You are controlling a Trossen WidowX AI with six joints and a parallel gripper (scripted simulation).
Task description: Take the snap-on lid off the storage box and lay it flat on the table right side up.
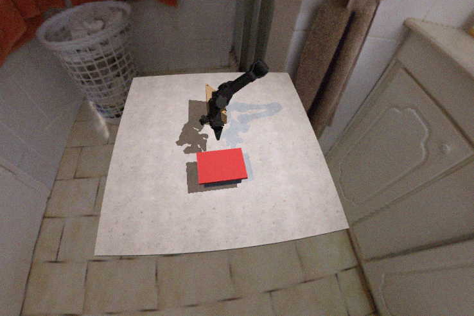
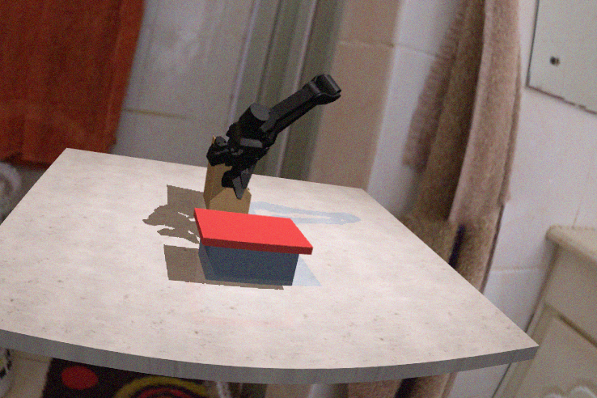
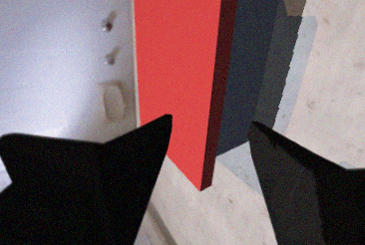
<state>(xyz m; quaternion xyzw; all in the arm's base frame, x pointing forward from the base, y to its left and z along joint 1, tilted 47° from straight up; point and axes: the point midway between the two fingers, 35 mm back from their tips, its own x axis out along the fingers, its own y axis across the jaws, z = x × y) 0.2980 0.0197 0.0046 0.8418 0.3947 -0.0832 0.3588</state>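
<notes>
My gripper tip is now 130 mm short of the red lid, 40 mm above it and 20 mm to the right of it. The rest, counted from my gripper tip: blue-grey storage box: 130 mm ahead, 90 mm below, 20 mm to the left.
</notes>
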